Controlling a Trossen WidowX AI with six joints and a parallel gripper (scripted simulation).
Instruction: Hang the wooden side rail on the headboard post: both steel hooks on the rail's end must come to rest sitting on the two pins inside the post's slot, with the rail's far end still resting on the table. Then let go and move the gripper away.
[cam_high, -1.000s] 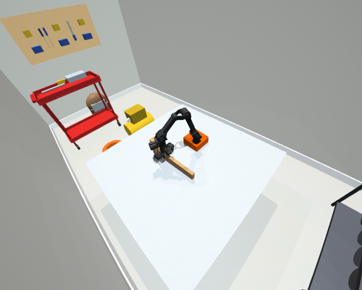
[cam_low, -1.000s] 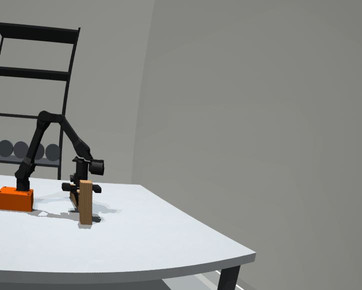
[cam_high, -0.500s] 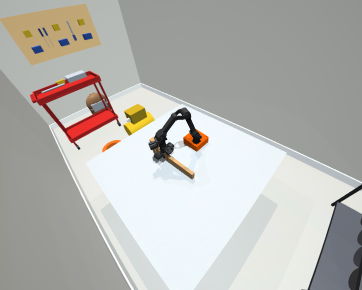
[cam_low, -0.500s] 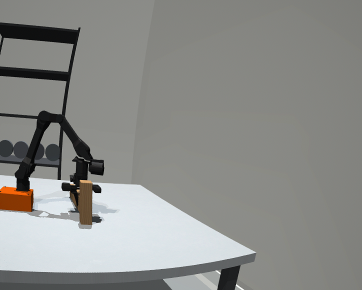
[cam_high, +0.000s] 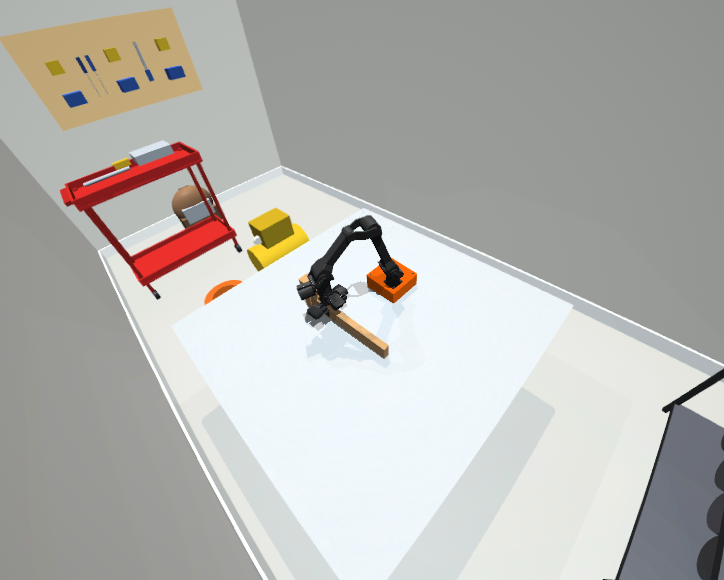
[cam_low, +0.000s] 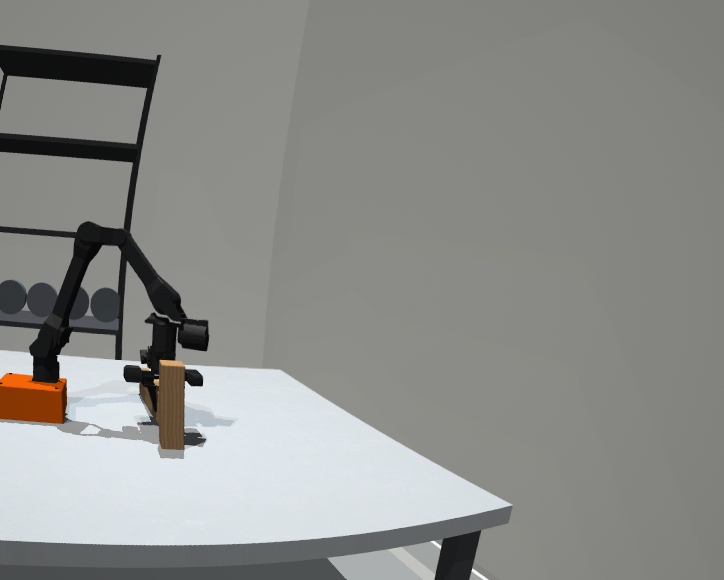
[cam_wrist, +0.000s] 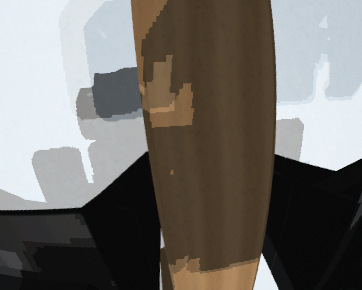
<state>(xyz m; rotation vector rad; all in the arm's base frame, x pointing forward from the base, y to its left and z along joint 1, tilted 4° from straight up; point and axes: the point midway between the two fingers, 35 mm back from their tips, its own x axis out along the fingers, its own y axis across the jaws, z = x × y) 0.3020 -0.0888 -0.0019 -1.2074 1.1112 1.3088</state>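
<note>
Now: the wooden headboard post 12 cm to the right of my gripper tip, 4 cm above it and 1 cm ahead of it.
</note>
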